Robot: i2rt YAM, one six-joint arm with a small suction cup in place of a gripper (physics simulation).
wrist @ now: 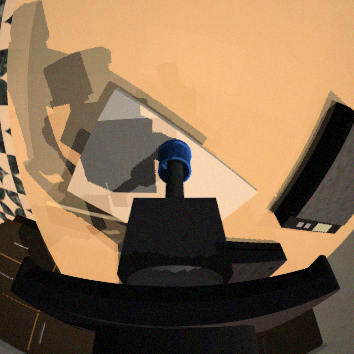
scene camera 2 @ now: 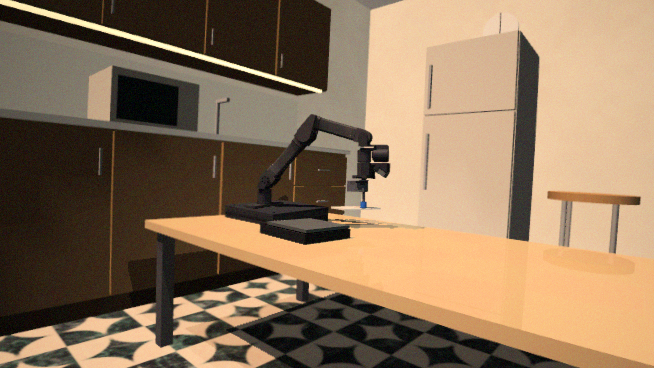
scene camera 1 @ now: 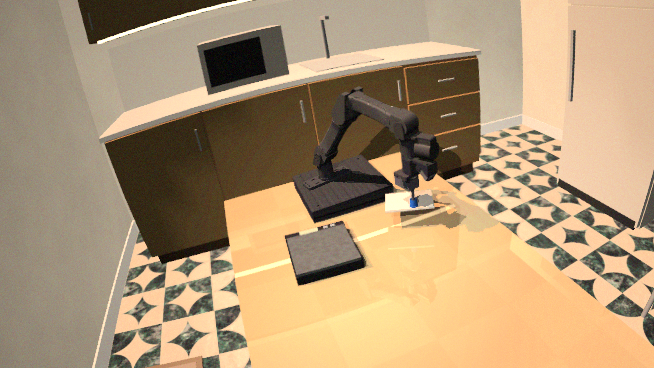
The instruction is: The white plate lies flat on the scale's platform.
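There's a scale resting on the table, and I'm carrying a white plate with my suction cup; the plate touches nothing else.
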